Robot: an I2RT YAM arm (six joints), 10 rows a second.
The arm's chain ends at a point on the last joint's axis. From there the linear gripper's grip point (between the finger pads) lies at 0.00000 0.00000 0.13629 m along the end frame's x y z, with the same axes.
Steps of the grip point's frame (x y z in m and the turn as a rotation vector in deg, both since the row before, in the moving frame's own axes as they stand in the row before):
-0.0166 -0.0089 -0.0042 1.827 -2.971 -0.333
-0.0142 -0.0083 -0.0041 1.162 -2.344 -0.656
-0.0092 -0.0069 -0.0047 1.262 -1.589 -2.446
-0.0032 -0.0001 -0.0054 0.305 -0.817 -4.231
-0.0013 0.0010 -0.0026 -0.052 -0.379 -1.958
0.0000 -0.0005 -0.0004 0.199 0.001 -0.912
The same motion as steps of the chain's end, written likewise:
-0.0095 -0.0046 -0.0039 1.827 -2.971 -0.333
-0.0086 -0.0056 -0.0040 1.162 -2.344 -0.656
-0.0054 -0.0040 -0.0046 1.262 -1.589 -2.446
-0.0012 0.0006 -0.0054 0.305 -0.817 -4.231
-0.0004 0.0009 -0.0026 -0.052 -0.379 -1.958
0.0000 0.0000 -0.0004 0.199 0.001 -0.912

